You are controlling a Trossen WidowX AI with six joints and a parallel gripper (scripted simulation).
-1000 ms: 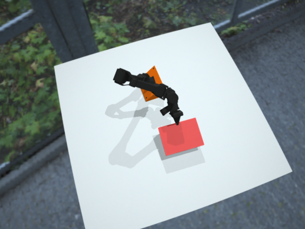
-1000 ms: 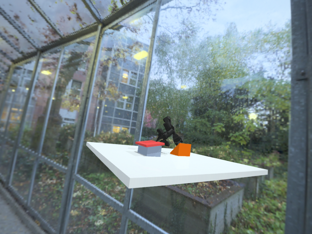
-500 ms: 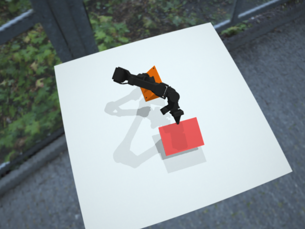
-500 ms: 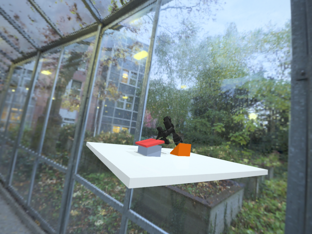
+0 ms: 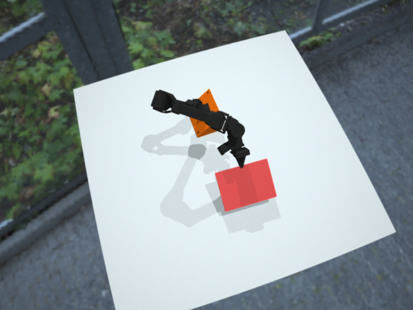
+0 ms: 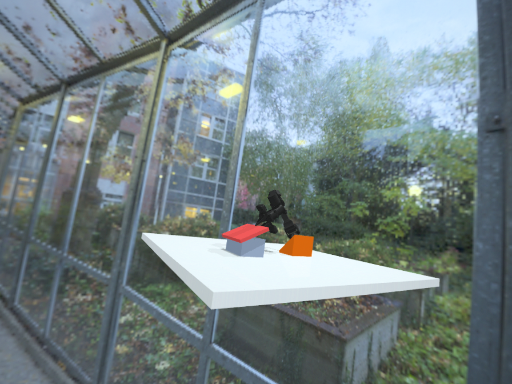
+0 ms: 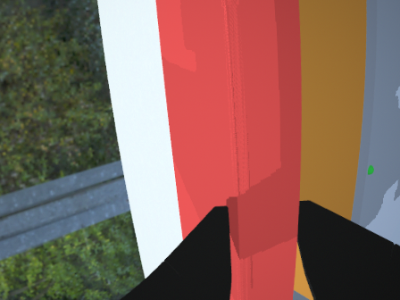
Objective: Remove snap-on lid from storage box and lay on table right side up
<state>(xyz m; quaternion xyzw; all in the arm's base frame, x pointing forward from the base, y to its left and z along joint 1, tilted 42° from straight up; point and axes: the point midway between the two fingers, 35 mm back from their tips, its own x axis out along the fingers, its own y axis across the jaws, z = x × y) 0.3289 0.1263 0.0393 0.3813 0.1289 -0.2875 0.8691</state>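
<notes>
Right now the red lid is 70 mm ahead of my gripper tip and 30 mm below it. Also, from my gripper tip: grey storage box (60 mm ahead, 100 mm below).
</notes>
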